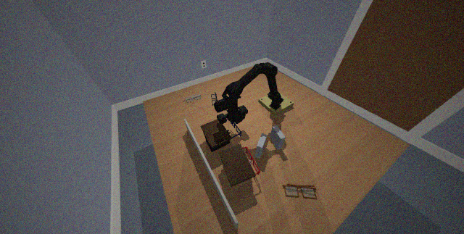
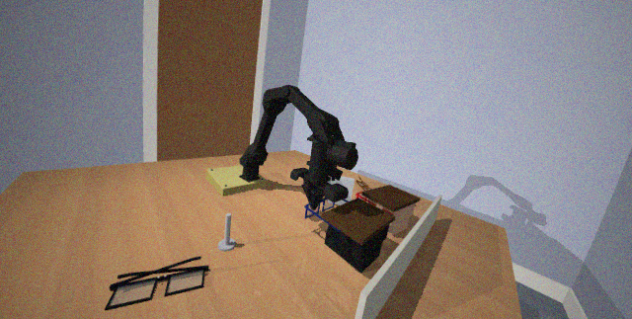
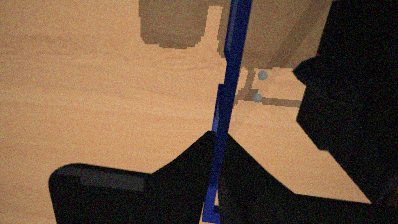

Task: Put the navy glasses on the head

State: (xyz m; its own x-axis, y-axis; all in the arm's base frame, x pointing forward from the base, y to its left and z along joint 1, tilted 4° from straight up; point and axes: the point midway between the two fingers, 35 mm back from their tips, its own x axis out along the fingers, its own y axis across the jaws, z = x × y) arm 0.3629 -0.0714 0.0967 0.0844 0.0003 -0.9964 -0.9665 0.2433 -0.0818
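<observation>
My gripper tip is now 11 cm short of the dark head, 1 cm to the right of it and 1 cm above it. Round my gripper tip: grey post (12 cm behind, 20 cm to the right, 4 cm below); then long white panel (27 cm ahead, 8 cm to the left, 1 cm below); then pale head (16 cm ahead, 22 cm to the left, 1 cm below).
</observation>
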